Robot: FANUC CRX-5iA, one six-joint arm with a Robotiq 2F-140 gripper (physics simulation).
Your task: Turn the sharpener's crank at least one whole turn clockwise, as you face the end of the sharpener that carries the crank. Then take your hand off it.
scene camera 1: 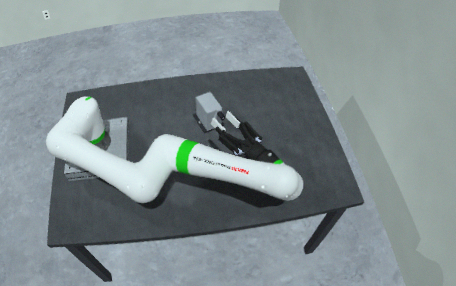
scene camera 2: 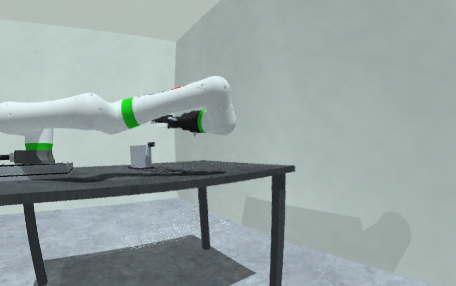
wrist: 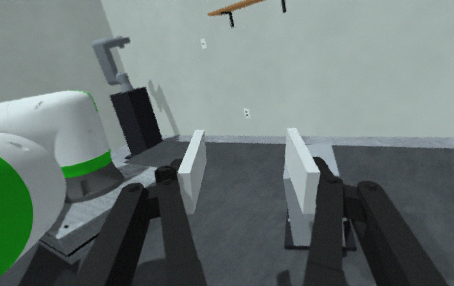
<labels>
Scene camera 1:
gripper: 219, 117
sharpener: 206, 104
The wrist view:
gripper: 245, 145
sharpener: 298, 232
</labels>
